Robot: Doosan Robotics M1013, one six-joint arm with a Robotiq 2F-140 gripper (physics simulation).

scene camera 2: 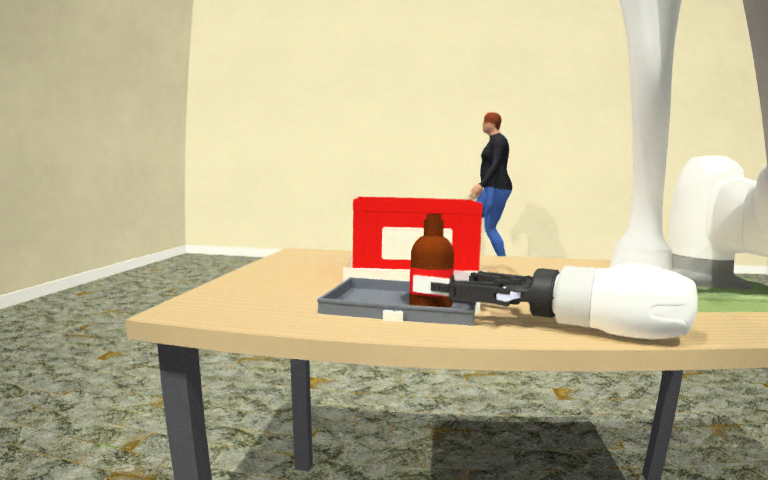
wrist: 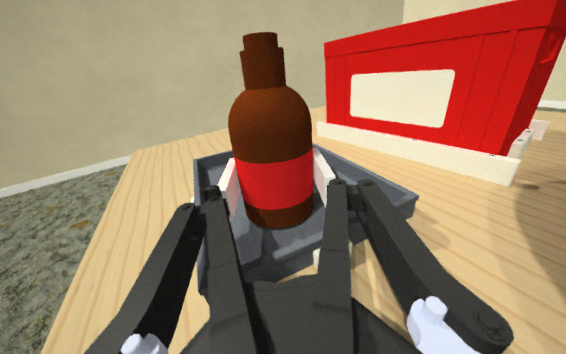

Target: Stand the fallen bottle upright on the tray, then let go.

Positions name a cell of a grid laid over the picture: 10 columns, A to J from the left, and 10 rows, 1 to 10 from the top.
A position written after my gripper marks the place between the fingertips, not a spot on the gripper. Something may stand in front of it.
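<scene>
My gripper (scene camera 2: F6), (wrist: E5) is visible to me, and so is a brown bottle (scene camera 2: F6), (wrist: E4).
</scene>
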